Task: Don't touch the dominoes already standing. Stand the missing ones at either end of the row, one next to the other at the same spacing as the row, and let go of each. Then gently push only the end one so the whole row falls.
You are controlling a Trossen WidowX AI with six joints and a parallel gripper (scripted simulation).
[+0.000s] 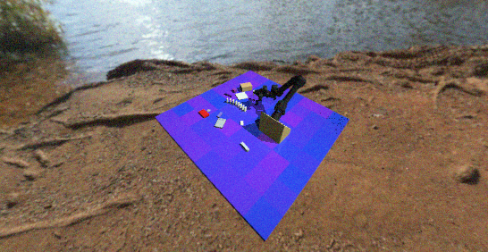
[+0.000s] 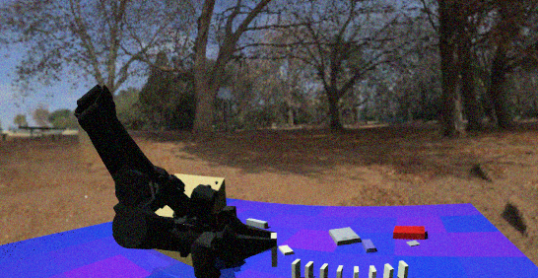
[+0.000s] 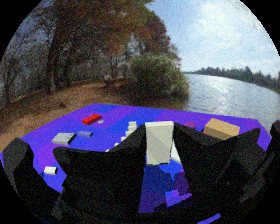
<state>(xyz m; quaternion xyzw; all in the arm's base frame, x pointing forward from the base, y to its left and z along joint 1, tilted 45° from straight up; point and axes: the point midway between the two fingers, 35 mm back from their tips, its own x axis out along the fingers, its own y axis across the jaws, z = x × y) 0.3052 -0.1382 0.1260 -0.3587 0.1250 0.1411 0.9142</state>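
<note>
The white plate is 160 mm ahead of my gripper tip, 40 mm to the right of it and 150 mm below it. Also, from my gripper tip: flat grey block: 60 mm ahead, 400 mm to the left, 150 mm below; purple piece: 140 mm ahead, 330 mm to the left, 150 mm below; tan box: 210 mm ahead, 170 mm to the right, 130 mm below.
</note>
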